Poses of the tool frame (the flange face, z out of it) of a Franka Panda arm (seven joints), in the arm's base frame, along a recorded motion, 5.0 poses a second.
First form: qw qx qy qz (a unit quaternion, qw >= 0); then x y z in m.
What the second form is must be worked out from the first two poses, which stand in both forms.
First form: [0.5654, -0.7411, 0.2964, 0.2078, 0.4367, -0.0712, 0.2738]
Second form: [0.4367, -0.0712, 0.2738, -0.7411, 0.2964, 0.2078, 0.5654]
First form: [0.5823, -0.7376, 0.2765, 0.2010, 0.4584, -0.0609, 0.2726]
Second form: [0.4584, -0.0609, 0.2726, -0.7376, 0.2765, 0.2010, 0.5823]
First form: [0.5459, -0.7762, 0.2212, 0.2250, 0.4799, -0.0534, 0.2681]
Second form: [0.4799, -0.0534, 0.2681, -0.7762, 0.2212, 0.2250, 0.5459]
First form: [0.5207, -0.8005, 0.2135, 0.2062, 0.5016, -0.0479, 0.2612]
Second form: [0.5016, -0.0479, 0.2612, -0.8005, 0.2135, 0.2062, 0.5207]
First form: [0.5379, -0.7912, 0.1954, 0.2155, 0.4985, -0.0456, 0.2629]
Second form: [0.4985, -0.0456, 0.2629, -0.7912, 0.1954, 0.2155, 0.5379]
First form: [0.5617, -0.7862, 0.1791, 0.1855, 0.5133, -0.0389, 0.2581]
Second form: [0.5133, -0.0389, 0.2581, -0.7862, 0.1791, 0.1855, 0.5617]
